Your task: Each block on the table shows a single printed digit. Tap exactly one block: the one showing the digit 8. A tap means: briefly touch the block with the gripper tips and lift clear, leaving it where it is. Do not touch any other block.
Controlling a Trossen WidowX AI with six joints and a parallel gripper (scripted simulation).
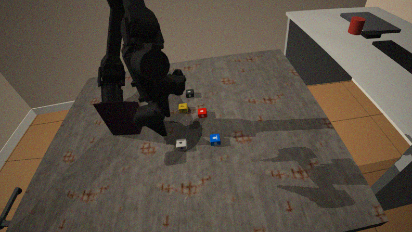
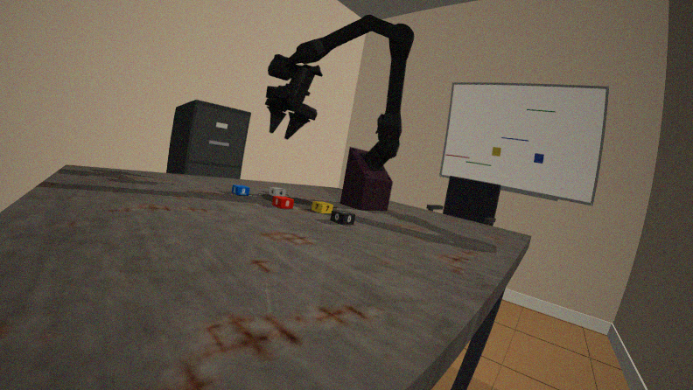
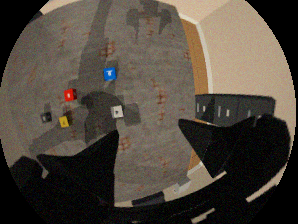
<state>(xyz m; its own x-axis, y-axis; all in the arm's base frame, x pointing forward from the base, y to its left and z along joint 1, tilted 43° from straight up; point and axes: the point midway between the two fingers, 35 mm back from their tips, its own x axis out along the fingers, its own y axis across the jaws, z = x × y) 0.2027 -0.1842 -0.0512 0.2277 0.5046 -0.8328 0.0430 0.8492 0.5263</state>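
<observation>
Now: the red block 19 cm to the left of my gripper tip, 15 cm below it and 9 cm ahead of it. Round my gripper tip: blue block (15 cm below, 12 cm ahead, 5 cm to the left); then white block (15 cm below, 5 cm to the left, 1 cm ahead); then yellow block (23 cm to the left, 15 cm below, 1 cm ahead).
</observation>
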